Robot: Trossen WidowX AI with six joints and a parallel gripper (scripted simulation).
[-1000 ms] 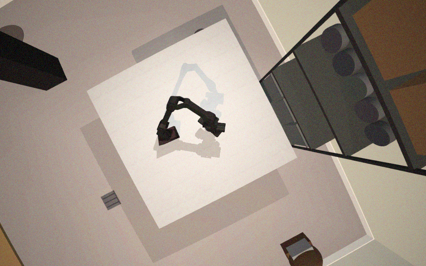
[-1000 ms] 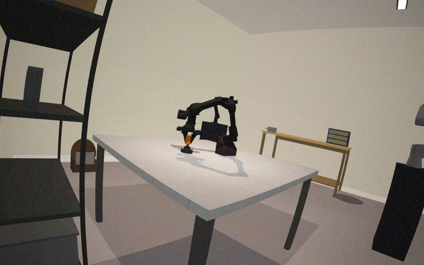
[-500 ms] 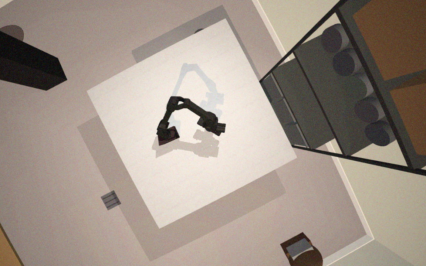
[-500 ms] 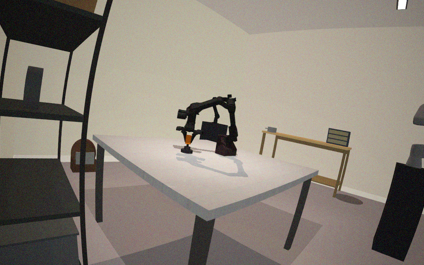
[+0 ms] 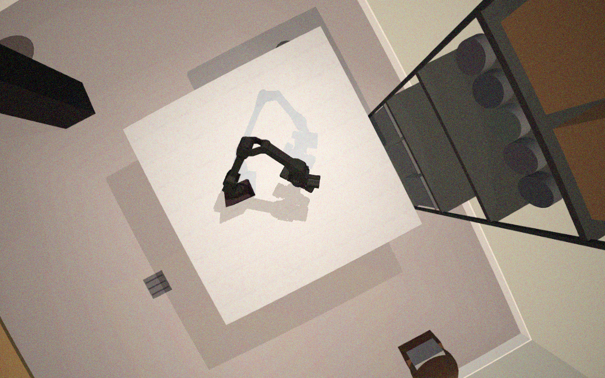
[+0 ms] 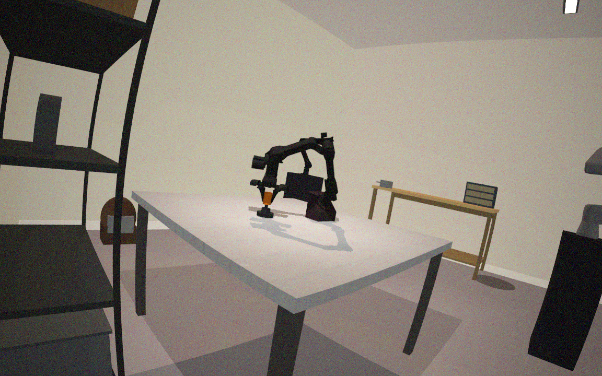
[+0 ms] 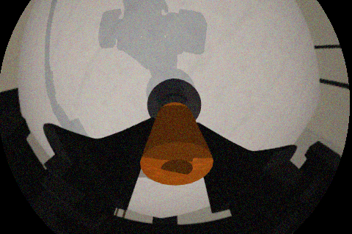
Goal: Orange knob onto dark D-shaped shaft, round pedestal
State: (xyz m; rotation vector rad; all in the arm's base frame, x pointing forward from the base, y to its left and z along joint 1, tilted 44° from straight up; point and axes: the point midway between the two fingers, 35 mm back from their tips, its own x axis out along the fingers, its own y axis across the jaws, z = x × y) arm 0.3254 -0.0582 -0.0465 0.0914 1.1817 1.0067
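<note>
Now: the orange knob 2 cm above my gripper tip. Round my gripper tip: dark round pedestal (4 cm below).
</note>
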